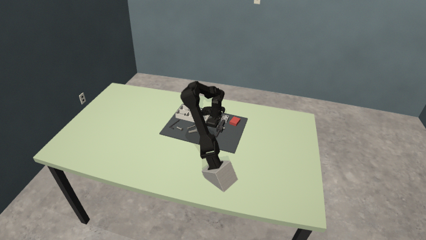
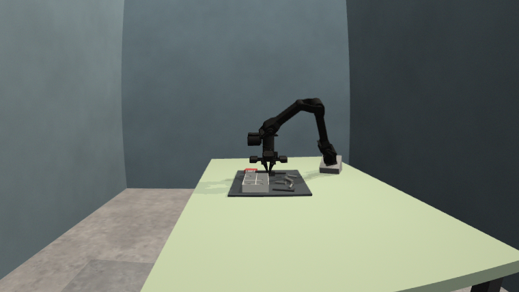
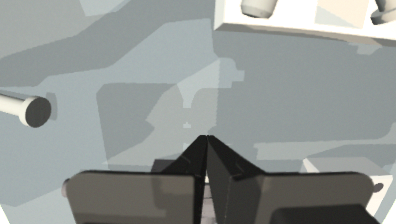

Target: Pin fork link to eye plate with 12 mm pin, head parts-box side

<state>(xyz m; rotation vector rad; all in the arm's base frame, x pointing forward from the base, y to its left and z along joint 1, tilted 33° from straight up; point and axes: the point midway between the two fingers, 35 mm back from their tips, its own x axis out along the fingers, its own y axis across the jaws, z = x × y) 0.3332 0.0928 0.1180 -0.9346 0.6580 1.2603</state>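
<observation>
Right now my hand is 3 cm to the left of the eye plate, 3 cm above it and 2 cm short of it. Also, from my hand: red block (10 cm ahead, 9 cm to the right, 3 cm below); then white parts box (17 cm to the left, 4 cm ahead, 3 cm below); then mat (7 cm to the left, 4 cm below, 1 cm behind).
</observation>
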